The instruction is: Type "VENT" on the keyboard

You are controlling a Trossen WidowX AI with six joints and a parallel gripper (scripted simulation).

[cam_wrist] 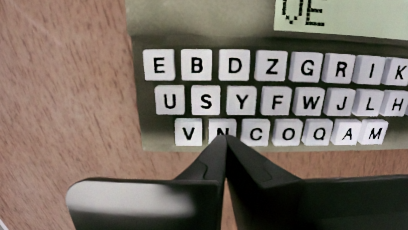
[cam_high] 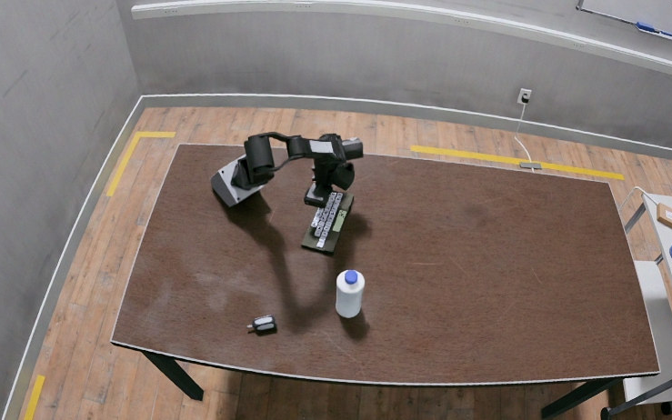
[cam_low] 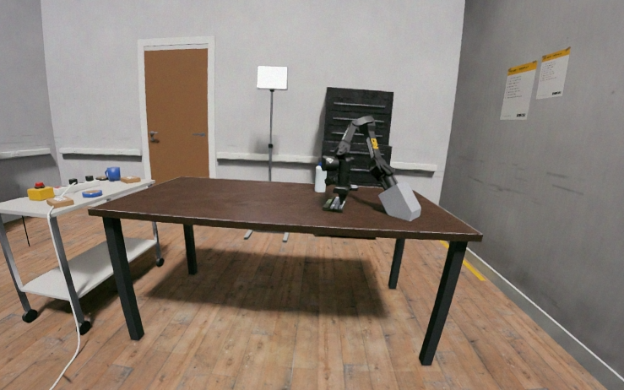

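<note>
My gripper is now 10 mm past the left-arrow key, 160 mm to the left of it and 40 mm above it. Also, from my hand: dark object 160 mm behind, 410 mm to the right, 40 mm below; white bottle 60 mm ahead, 350 mm to the right, 20 mm above.
</note>
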